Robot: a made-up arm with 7 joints. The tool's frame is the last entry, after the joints. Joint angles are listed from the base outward. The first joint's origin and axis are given. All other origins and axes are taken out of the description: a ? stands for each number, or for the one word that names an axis. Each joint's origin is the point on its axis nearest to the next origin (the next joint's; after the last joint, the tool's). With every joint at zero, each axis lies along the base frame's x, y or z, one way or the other. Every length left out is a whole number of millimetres.
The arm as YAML. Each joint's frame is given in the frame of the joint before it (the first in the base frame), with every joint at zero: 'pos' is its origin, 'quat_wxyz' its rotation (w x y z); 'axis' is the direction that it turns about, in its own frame. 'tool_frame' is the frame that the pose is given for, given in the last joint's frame.
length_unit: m
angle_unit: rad
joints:
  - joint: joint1
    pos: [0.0, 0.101, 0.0]
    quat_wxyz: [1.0, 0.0, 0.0, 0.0]
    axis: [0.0, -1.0, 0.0]
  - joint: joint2
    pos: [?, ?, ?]
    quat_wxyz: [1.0, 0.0, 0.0, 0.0]
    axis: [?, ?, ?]
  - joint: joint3
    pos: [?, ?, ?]
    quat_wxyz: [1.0, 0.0, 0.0, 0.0]
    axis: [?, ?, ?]
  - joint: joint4
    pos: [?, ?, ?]
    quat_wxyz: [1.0, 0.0, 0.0, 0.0]
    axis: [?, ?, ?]
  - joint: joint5
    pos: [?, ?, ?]
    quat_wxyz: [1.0, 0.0, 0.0, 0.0]
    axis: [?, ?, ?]
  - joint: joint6
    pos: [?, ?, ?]
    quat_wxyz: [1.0, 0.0, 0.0, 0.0]
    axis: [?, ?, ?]
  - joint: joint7
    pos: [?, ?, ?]
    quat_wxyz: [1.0, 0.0, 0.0, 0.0]
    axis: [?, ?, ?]
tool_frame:
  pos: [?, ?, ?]
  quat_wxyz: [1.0, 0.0, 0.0, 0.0]
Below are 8 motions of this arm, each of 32 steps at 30 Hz.
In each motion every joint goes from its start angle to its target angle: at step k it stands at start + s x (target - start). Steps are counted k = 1, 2, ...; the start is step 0. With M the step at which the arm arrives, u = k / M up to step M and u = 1 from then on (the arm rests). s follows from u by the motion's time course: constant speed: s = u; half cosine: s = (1 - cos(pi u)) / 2; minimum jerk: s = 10 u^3 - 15 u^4 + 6 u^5.
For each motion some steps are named. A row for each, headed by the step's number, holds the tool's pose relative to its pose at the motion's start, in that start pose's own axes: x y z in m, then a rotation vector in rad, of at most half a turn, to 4 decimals.
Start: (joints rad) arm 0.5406 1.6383 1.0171 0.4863 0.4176 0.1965 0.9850
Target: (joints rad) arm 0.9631 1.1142 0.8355 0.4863 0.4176 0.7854 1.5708
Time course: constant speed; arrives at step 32
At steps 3, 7, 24, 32:
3: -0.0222 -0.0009 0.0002 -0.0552 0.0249 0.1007
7: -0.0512 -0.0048 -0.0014 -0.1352 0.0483 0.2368
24: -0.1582 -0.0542 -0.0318 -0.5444 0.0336 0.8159
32: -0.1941 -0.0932 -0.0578 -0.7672 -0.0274 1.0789

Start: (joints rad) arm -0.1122 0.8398 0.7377 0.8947 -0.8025 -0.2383 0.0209
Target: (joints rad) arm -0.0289 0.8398 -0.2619 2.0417 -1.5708 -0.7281 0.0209
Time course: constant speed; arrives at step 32
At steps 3, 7, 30, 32:
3: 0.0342 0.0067 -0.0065 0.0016 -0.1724 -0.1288
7: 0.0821 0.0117 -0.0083 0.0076 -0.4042 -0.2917
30: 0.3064 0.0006 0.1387 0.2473 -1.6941 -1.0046
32: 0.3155 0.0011 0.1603 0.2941 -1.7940 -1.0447

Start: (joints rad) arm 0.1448 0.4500 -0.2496 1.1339 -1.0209 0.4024 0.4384
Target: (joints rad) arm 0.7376 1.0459 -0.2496 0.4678 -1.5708 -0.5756 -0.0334
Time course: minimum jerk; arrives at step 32
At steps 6, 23, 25, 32:
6: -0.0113 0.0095 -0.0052 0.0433 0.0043 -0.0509
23: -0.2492 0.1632 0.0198 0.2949 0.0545 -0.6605
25: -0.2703 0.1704 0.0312 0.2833 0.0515 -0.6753
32: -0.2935 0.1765 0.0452 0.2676 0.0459 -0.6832

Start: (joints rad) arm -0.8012 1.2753 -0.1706 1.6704 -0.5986 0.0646 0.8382
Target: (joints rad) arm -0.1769 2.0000 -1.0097 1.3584 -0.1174 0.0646 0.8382
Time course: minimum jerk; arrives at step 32
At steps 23, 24, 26, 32:
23: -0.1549 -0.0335 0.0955 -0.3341 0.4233 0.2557
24: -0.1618 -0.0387 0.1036 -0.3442 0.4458 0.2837
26: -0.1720 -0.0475 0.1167 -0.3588 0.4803 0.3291
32: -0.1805 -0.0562 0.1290 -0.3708 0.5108 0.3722

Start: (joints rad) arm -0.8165 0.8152 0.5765 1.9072 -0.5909 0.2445 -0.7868
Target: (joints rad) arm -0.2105 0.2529 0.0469 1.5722 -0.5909 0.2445 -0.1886
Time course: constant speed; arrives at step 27
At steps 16, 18, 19, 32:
16: 0.0564 -0.0713 0.0474 -0.4814 0.2860 0.3013
18: 0.0706 -0.0794 0.0502 -0.5406 0.2983 0.3567
19: 0.0782 -0.0832 0.0513 -0.5699 0.3020 0.3853
32: 0.1504 -0.1057 0.0511 -0.7967 0.2713 0.6274

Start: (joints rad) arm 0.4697 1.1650 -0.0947 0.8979 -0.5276 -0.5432 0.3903
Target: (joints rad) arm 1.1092 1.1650 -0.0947 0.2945 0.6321 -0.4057 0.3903
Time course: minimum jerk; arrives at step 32
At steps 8, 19, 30, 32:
8: -0.0121 0.0068 0.0053 0.1032 0.0169 0.1388
19: -0.0666 0.0259 0.0392 0.7213 0.0208 0.8972
30: -0.0870 0.0239 0.0562 1.0999 -0.0547 1.3264
32: -0.0871 0.0239 0.0563 1.1025 -0.0554 1.3293

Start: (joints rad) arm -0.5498 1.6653 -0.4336 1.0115 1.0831 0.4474 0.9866
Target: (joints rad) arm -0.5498 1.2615 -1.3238 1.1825 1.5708 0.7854 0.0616
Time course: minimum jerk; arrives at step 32
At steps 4, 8, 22, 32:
4: -0.0033 -0.0005 -0.0046 0.0018 0.0095 0.0133
8: -0.0215 -0.0041 -0.0290 0.0118 0.0660 0.0831
22: -0.1827 -0.1013 -0.1801 0.0838 0.7783 0.4015
32: -0.2221 -0.1393 -0.1994 0.0911 1.0031 0.3846

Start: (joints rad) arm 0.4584 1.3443 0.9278 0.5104 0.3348 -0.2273 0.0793
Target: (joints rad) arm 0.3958 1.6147 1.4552 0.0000 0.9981 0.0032 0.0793
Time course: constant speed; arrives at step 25
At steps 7, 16, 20, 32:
7: 0.0014 0.0361 -0.0018 0.1732 0.0775 0.2634
16: 0.0017 0.0680 0.0002 0.3481 0.1448 0.6416
20: 0.0016 0.0765 0.0014 0.4062 0.1656 0.8212
32: 0.0015 0.0820 0.0027 0.4606 0.1857 1.0533

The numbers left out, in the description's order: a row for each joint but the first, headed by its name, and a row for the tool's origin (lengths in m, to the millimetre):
joint2: xyz 0.0 0.0 0.0, axis 1.0 0.0 0.0
joint3: xyz 0.0 0.0 -0.236, axis 0.0 0.0 1.0
joint4: xyz 0.0 0.0 0.0, axis 0.0 -1.0 0.0
joint5: xyz 0.0 0.0 -0.259, axis 0.0 0.0 1.0
joint6: xyz 0.0 0.0 0.0, axis 0.0 1.0 0.0
joint7: xyz 0.0 0.0 0.0, axis -1.0 0.0 0.0
tool: xyz 0.0 0.0 0.0

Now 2 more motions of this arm.
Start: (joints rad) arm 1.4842 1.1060 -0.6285 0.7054 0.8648 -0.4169 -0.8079
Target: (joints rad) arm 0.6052 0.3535 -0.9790 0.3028 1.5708 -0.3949 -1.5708
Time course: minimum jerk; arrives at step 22
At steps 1, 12, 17, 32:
1: -0.0004 -0.0001 0.0003 0.0003 0.0012 -0.0004
12: -0.1905 0.0572 0.2563 0.2945 0.6334 -0.5432
17: -0.2131 0.1702 0.4125 0.5207 0.8002 -1.0339
32: -0.2070 0.2017 0.4474 0.5759 0.8137 -1.1646

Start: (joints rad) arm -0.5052 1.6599 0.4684 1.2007 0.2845 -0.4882 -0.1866
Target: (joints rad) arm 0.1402 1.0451 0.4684 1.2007 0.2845 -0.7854 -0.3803
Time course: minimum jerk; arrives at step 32
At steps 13, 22, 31, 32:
13: -0.0178 0.0013 0.0324 0.3195 -0.0192 0.1405
22: -0.0277 -0.0270 0.0523 0.8069 -0.0928 0.3641
31: -0.0254 -0.0416 0.0481 0.9851 -0.1321 0.4509
32: -0.0254 -0.0416 0.0481 0.9854 -0.1322 0.4510

